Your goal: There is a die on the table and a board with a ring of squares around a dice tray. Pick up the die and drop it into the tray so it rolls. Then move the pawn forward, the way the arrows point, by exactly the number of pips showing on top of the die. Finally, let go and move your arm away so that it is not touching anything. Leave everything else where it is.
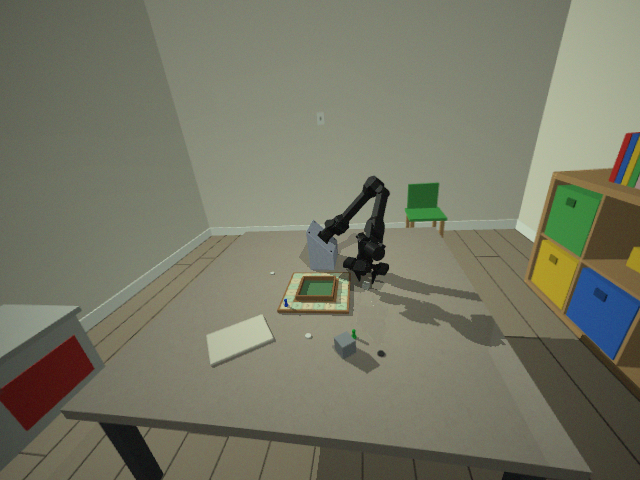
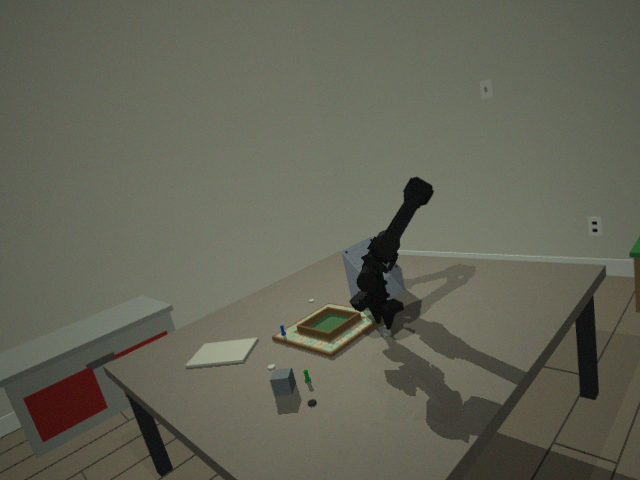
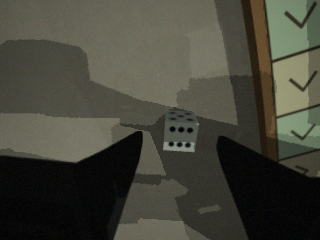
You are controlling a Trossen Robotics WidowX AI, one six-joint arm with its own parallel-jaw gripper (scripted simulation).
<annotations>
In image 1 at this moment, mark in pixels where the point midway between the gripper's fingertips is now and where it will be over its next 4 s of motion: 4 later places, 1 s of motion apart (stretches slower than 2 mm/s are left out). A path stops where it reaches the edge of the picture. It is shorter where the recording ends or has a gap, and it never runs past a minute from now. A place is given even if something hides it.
The gripper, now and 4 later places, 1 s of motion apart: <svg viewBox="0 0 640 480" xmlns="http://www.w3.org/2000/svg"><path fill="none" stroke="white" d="M366 282L365 284L360 264L320 274L311 274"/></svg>
</annotations>
